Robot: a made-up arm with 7 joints. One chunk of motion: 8 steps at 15 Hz.
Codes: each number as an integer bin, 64 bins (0 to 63) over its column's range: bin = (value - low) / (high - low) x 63, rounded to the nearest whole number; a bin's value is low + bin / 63 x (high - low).
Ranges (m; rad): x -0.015..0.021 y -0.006..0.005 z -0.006..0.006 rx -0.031..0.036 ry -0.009..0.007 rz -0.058..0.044
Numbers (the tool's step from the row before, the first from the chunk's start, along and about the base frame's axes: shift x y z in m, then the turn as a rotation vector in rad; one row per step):
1: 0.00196 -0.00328 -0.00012 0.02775 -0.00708 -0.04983
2: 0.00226 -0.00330 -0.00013 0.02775 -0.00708 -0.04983
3: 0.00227 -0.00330 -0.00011 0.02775 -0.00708 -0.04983
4: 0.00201 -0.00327 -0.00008 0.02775 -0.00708 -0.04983
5: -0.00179 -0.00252 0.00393 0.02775 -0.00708 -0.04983
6: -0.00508 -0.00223 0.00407 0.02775 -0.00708 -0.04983
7: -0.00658 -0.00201 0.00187 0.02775 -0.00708 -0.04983
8: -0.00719 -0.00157 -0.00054 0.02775 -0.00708 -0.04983
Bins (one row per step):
1: 30 16 31 55 8 5
2: 30 15 31 55 8 5
3: 30 15 31 55 8 5
4: 30 16 31 55 8 5
5: 23 20 52 55 8 5
6: 17 22 53 55 8 5
7: 15 23 41 55 8 5
8: 14 25 29 55 8 5

